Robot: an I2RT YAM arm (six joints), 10 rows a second.
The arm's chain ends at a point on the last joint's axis. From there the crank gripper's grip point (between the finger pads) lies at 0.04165 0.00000 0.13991 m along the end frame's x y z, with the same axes.
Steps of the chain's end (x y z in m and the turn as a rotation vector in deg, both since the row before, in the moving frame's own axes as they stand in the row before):
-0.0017, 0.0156, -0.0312, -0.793, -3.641, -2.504
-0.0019, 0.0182, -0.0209, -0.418, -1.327, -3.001
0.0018, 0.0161, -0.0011, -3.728, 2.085, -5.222
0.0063, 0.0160, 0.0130, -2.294, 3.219, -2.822
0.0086, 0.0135, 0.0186, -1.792, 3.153, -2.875
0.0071, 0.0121, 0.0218, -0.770, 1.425, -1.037
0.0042, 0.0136, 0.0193, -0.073, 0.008, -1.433
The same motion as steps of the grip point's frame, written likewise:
-0.0107, 0.0159, -0.0288, -0.793, -3.641, -2.504
-0.0052, 0.0171, -0.0200, -0.418, -1.327, -3.001
0.0071, 0.0211, -0.0029, -3.728, 2.085, -5.222
0.0142, 0.0193, 0.0104, -2.294, 3.219, -2.822
0.0163, 0.0156, 0.0161, -1.792, 3.153, -2.875
0.0106, 0.0132, 0.0207, -0.770, 1.425, -1.037
0.0042, 0.0127, 0.0193, -0.073, 0.008, -1.433

